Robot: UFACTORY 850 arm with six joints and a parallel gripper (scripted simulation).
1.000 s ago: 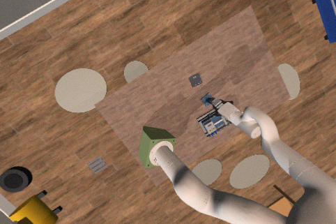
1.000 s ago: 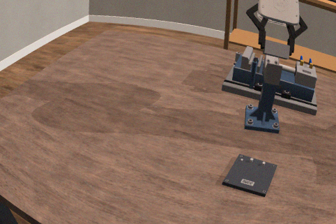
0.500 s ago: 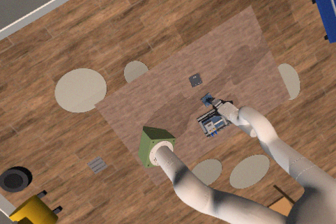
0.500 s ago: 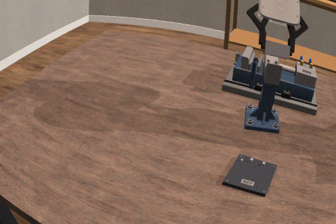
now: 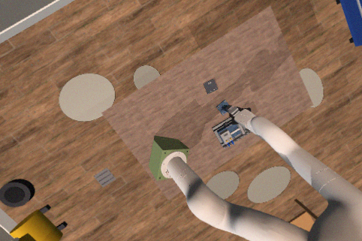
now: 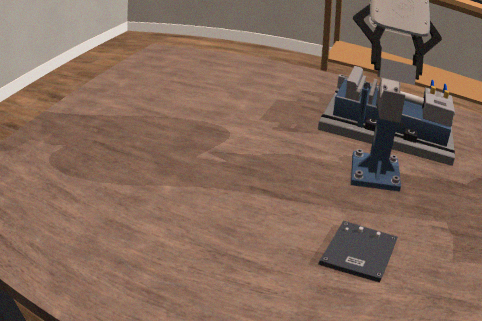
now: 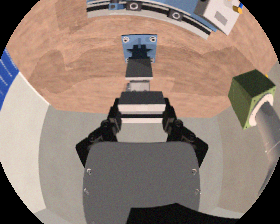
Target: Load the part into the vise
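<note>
My gripper is now right at the part. From my hand the other things lie so: air cylinder: 90 mm behind, 190 mm to the right, 120 mm below.
</note>
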